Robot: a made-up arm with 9 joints. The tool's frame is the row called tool.
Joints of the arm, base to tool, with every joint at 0 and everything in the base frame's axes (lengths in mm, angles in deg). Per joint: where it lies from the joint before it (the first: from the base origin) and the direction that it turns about. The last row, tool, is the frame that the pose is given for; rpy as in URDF.
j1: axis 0 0 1 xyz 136.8 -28.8 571.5
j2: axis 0 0 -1 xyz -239.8 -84.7 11.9
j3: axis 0 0 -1 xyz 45.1 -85.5 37.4
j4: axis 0 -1 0 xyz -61.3 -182.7 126.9
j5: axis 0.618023 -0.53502 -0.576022 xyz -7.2 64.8 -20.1
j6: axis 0 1 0 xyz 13.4 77.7 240.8
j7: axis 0 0 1 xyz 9.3 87.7 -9
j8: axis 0 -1 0 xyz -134.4 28 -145.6
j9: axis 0.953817 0.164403 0.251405 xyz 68 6.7 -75.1
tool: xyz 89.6 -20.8 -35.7 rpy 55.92 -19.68 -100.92
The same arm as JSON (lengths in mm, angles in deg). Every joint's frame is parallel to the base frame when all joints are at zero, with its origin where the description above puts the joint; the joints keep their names.
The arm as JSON. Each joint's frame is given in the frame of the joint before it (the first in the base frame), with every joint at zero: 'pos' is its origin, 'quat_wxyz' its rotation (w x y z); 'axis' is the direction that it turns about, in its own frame. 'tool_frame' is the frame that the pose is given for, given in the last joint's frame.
{
  "length_unit": "mm",
  "angle_unit": "deg",
  "joints": [
    {
      "joint": "j1",
      "pos": [
        136.8,
        -28.8,
        571.5
      ],
      "quat_wxyz": [
        1.0,
        0.0,
        0.0,
        0.0
      ],
      "axis": [
        0.0,
        0.0,
        1.0
      ]
    },
    {
      "joint": "j2",
      "pos": [
        -239.8,
        -84.7,
        11.9
      ],
      "quat_wxyz": [
        1.0,
        0.0,
        0.0,
        0.0
      ],
      "axis": [
        0.0,
        0.0,
        -1.0
      ]
    },
    {
      "joint": "j3",
      "pos": [
        45.1,
        -85.5,
        37.4
      ],
      "quat_wxyz": [
        1.0,
        0.0,
        0.0,
        0.0
      ],
      "axis": [
        0.0,
        0.0,
        -1.0
      ]
    },
    {
      "joint": "j4",
      "pos": [
        -61.3,
        -182.7,
        126.9
      ],
      "quat_wxyz": [
        1.0,
        0.0,
        0.0,
        0.0
      ],
      "axis": [
        0.0,
        -1.0,
        0.0
      ]
    },
    {
      "joint": "j5",
      "pos": [
        -7.2,
        64.8,
        -20.1
      ],
      "quat_wxyz": [
        1.0,
        0.0,
        0.0,
        0.0
      ],
      "axis": [
        0.618023,
        -0.53502,
        -0.576022
      ]
    },
    {
      "joint": "j6",
      "pos": [
        13.4,
        77.7,
        240.8
      ],
      "quat_wxyz": [
        1.0,
        0.0,
        0.0,
        0.0
      ],
      "axis": [
        0.0,
        1.0,
        0.0
      ]
    },
    {
      "joint": "j7",
      "pos": [
        9.3,
        87.7,
        -9.0
      ],
      "quat_wxyz": [
        1.0,
        0.0,
        0.0,
        0.0
      ],
      "axis": [
        0.0,
        0.0,
        1.0
      ]
    },
    {
      "joint": "j8",
      "pos": [
        -134.4,
        28.0,
        -145.6
      ],
      "quat_wxyz": [
        1.0,
        0.0,
        0.0,
        0.0
      ],
      "axis": [
        0.0,
        -1.0,
        0.0
      ]
    },
    {
      "joint": "j9",
      "pos": [
        68.0,
        6.7,
        -75.1
      ],
      "quat_wxyz": [
        1.0,
        0.0,
        0.0,
        0.0
      ],
      "axis": [
        0.953817,
        0.164403,
        0.251405
      ]
    }
  ],
  "tool_frame": {
    "pos": [
      89.6,
      -20.8,
      -35.7
    ],
    "quat_wxyz": [
      0.615827,
      0.177681,
      -0.45235,
      -0.620134
    ]
  }
}

